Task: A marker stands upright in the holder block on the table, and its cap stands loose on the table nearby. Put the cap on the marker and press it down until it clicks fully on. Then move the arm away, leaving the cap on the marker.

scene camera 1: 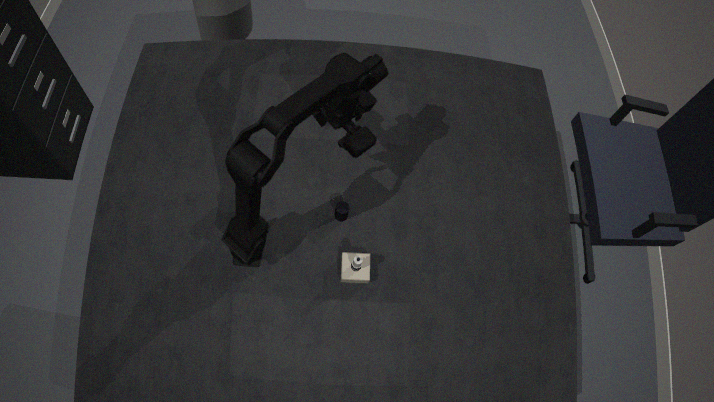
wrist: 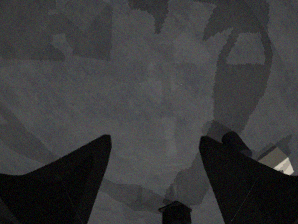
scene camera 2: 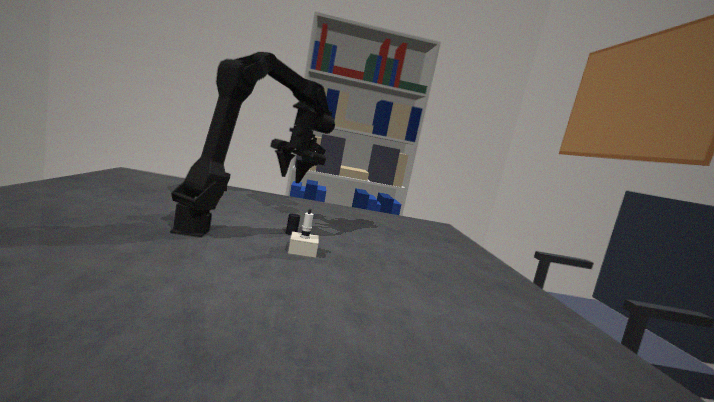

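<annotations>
Gripper: visible in the wrist view (155,141), in scene camera 1 and in scene camera 2. On the gripper, (scene camera 1: 320,114) and (scene camera 2: 284,156) are the same spot.
</annotations>
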